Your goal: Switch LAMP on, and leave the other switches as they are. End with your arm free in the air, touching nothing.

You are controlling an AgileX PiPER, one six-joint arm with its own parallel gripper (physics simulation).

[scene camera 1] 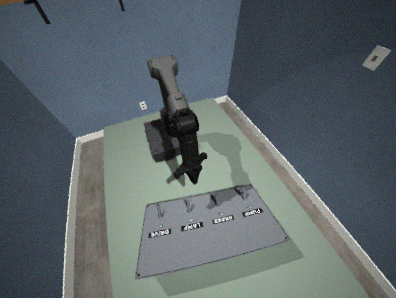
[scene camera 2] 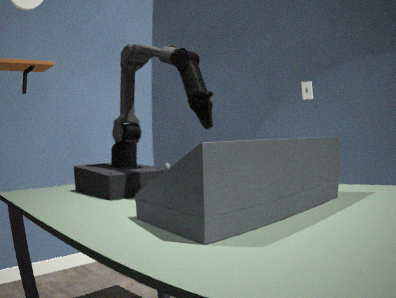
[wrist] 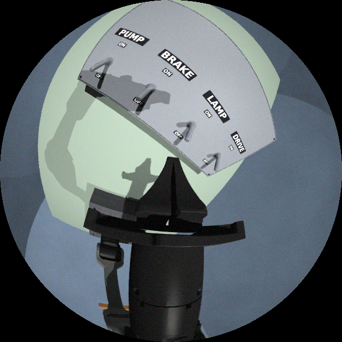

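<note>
The grey sloped switch panel [scene camera 1: 210,252] [scene camera 2: 270,180] [wrist: 225,65] carries four levers. The LAMP lever [scene camera 1: 189,205] [wrist: 190,131] leans to its OFF side, away from the LAMP label [scene camera 1: 192,226] [wrist: 216,106]. The DRIVE lever [scene camera 1: 160,210] [wrist: 216,160], BRAKE lever [scene camera 1: 214,199] [wrist: 146,92] and PUMP lever [scene camera 1: 242,192] [wrist: 101,64] also lean to OFF. My gripper [scene camera 1: 195,182] [scene camera 2: 209,127] [wrist: 171,162] is shut and empty, its fingertips together. It points down in the air, on the arm-base side of the panel, apart from the levers. The levers are hidden in the second scene view.
The arm's dark base block [scene camera 1: 159,145] [scene camera 2: 95,181] stands on the green table [scene camera 1: 125,175] [scene camera 2: 60,210] behind the gripper. The panel box rises toward its far side from the base. The arm's shadow falls across the BRAKE and PUMP side. Blue walls surround the table.
</note>
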